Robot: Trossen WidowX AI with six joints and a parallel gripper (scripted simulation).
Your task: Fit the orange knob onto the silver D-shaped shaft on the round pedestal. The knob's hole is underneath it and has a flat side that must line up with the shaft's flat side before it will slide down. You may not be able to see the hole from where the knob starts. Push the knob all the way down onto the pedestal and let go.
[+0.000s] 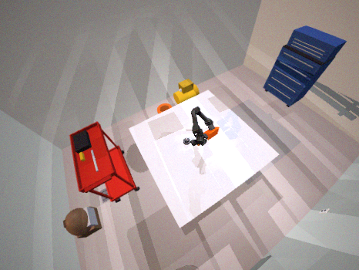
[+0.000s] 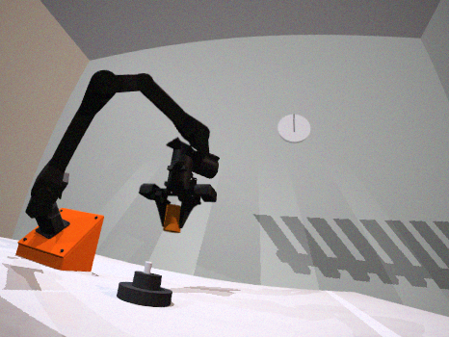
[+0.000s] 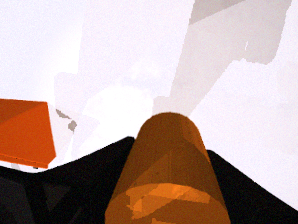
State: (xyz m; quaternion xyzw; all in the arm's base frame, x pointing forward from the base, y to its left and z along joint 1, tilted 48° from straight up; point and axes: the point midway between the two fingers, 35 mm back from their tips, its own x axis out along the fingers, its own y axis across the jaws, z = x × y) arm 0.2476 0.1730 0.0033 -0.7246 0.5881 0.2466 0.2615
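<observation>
Now: gripper tip 16 cm to the left of the round black pedestal, 11 cm above it and 6 cm short of it. The rest, counted from my gripper tip: orange knob 3 cm above.
</observation>
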